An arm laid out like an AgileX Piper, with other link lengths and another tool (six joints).
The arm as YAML. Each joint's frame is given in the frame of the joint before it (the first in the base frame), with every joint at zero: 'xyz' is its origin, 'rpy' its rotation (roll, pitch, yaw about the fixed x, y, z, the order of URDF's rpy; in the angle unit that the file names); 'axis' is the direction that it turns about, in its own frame. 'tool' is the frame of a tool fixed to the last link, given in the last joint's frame.
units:
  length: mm
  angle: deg
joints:
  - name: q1
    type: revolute
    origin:
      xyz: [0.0, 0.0, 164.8]
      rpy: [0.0, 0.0, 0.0]
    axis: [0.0, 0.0, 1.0]
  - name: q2
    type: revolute
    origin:
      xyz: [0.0, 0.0, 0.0]
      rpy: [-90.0, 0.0, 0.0]
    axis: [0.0, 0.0, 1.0]
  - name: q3
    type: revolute
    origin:
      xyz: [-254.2, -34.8, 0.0]
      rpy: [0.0, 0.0, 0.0]
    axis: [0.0, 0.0, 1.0]
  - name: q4
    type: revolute
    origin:
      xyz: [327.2, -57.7, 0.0]
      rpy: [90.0, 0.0, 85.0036]
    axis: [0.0, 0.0, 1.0]
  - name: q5
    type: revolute
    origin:
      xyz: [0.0, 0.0, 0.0]
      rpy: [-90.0, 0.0, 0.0]
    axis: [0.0, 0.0, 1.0]
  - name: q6
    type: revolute
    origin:
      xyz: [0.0, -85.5, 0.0]
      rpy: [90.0, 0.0, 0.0]
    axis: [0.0, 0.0, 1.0]
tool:
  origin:
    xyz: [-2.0, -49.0, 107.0]
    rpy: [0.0, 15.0, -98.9]
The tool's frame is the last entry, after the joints.
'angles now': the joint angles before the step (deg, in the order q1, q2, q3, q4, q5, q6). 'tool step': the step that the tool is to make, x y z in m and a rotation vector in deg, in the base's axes. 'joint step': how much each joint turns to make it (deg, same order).
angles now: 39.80 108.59 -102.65 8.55 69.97 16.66
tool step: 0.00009 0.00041 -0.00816 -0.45 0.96 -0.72
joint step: 0.00 0.92 0.00 0.02 0.00 0.76
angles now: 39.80 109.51 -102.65 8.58 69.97 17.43
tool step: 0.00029 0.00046 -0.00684 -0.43 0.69 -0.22
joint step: 0.00 0.78 0.01 0.04 -0.01 0.23
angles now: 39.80 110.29 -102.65 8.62 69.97 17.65
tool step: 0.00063 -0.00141 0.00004 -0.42 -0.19 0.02
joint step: 0.00 0.00 0.01 -0.45 0.12 0.02
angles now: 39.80 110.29 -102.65 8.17 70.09 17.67
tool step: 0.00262 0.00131 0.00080 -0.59 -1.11 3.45
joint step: 0.06 0.00 0.00 -0.10 0.00 -3.58
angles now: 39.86 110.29 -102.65 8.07 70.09 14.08
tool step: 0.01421 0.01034 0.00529 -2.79 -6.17 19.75
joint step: -0.05 0.00 -0.01 0.17 -0.16 -20.98
